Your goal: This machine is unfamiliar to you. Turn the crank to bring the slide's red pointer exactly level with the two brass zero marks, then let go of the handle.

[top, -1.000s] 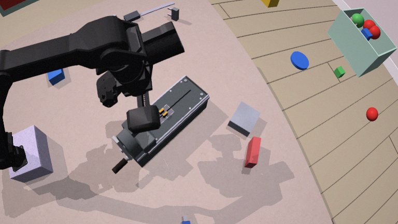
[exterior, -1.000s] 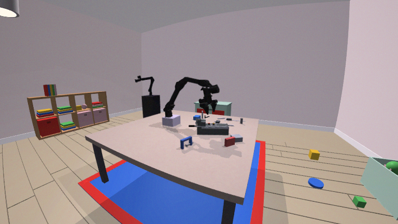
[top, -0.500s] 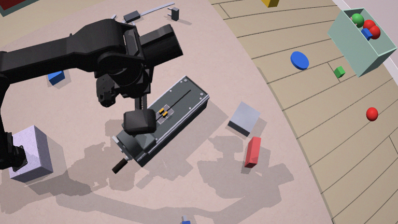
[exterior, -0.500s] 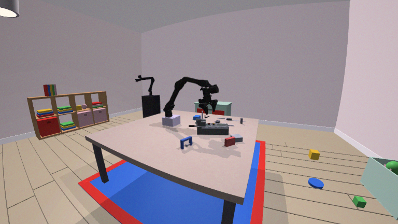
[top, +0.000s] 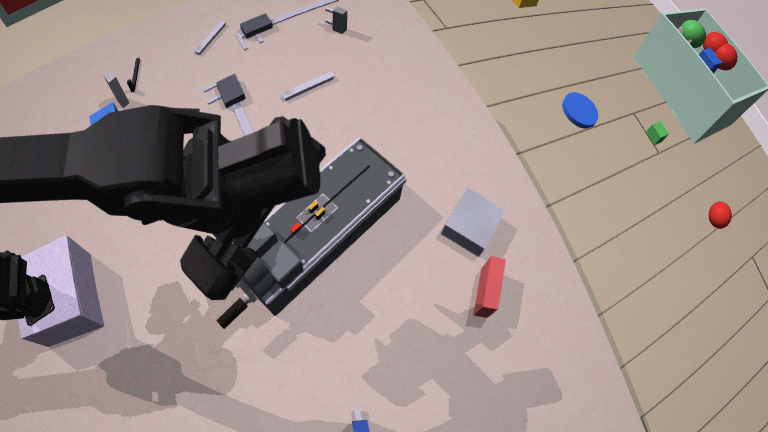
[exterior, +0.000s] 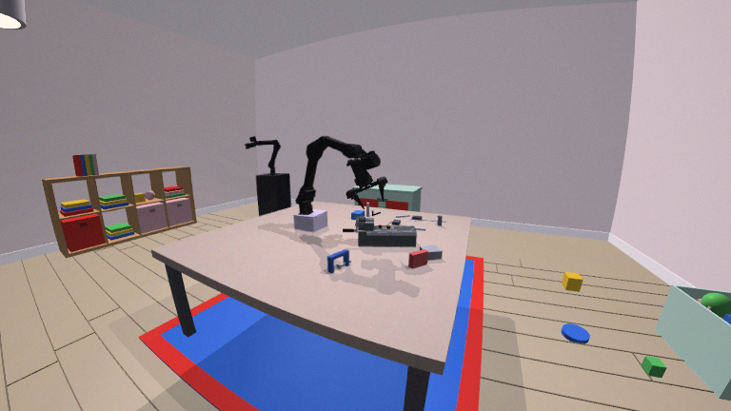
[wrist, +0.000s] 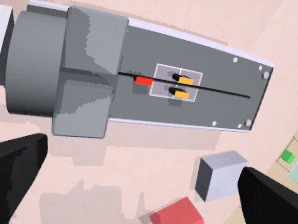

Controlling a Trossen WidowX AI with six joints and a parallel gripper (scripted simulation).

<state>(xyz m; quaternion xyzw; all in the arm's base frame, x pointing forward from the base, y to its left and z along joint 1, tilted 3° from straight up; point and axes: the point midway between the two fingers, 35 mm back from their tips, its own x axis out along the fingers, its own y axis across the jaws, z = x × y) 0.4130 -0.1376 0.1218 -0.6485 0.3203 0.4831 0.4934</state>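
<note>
My gripper tip is 110 mm past the dark brown crank handle, 30 mm to the left of it and 120 mm above it. Round my gripper tip: red pointer: 30 mm ahead, 20 mm to the left, 100 mm below; red block: 220 mm ahead, 170 mm to the right, 160 mm below; grey block: 260 mm ahead, 80 mm to the right, 170 mm below.
</note>
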